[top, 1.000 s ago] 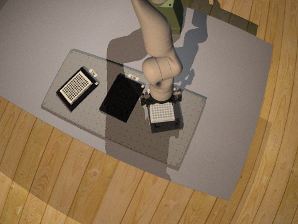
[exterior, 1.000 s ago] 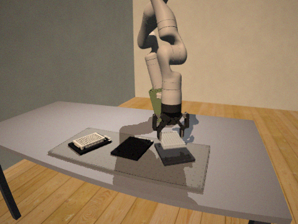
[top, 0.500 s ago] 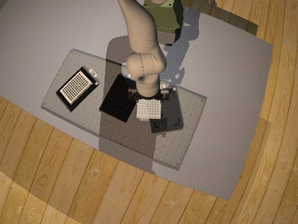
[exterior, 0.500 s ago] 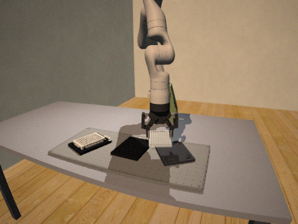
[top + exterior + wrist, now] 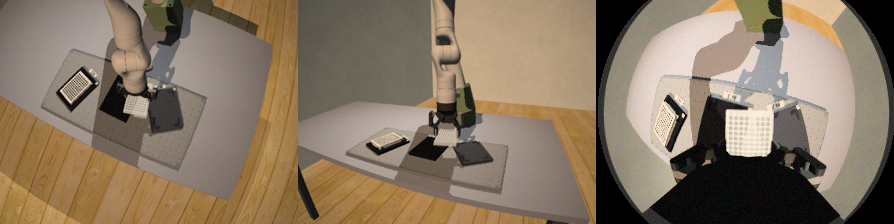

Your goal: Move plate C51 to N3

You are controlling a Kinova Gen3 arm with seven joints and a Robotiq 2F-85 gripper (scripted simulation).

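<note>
The landing nest N3 lies 1 cm ahead of my hand, 7 cm to the right of it and 7 cm below it. From my hand the other things lie so: plate nest N2: 2 cm behind, 10 cm to the left, 7 cm below; plate: 1 cm below; A1 corner mark: 6 cm behind, 2 cm to the right, 6 cm below.
</note>
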